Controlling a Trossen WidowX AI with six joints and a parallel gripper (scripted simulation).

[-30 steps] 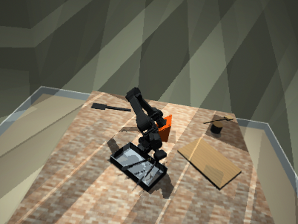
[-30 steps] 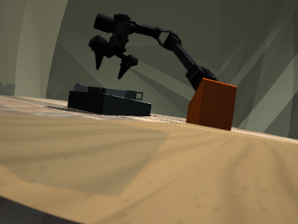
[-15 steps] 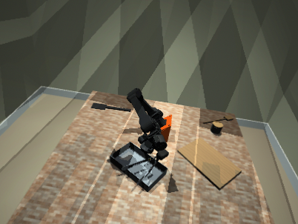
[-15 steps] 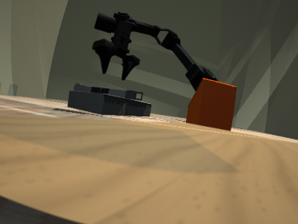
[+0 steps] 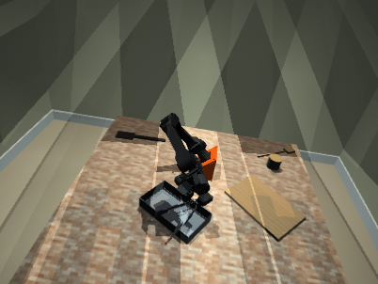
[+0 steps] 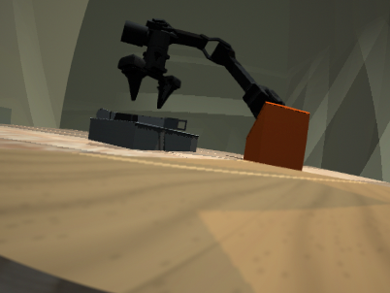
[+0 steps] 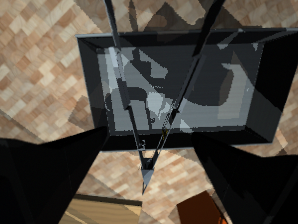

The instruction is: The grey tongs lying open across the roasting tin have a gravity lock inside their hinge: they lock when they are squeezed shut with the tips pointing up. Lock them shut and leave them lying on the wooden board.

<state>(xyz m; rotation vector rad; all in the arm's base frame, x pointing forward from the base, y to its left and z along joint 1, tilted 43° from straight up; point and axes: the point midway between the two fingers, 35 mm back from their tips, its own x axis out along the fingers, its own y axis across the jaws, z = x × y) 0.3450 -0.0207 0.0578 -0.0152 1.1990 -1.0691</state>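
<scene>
My gripper tip is 10 mm past the roasting tin, 70 mm to the left of it and 80 mm above it. The rest, counted from my gripper tip: dark long-handled tool 580 mm behind, 390 mm to the right, 110 mm below; wooden board 160 mm behind, 390 mm to the left, 100 mm below.
</scene>
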